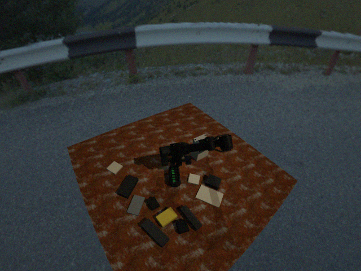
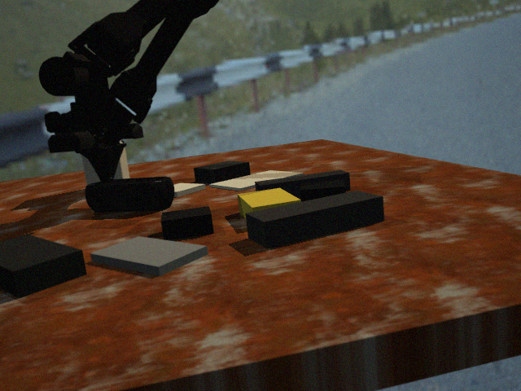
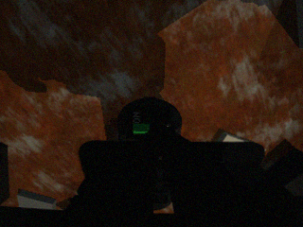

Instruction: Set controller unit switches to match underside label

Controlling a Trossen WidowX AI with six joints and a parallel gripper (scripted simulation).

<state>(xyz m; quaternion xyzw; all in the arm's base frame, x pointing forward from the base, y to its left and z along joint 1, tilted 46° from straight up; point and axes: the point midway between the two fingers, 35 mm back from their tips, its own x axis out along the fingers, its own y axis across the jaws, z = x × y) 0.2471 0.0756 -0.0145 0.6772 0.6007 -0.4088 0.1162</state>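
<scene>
Now: the cream tile 80 mm behind my gripper tip, 110 mm to the left of it and 30 mm below it. The rest, counted from my gripper tip: cream plate (100 mm behind, 270 mm to the left, 40 mm below); then grey plate (330 mm ahead, 110 mm to the left, 30 mm below); then yellow block (210 mm ahead, 260 mm to the left, 30 mm below).
</scene>
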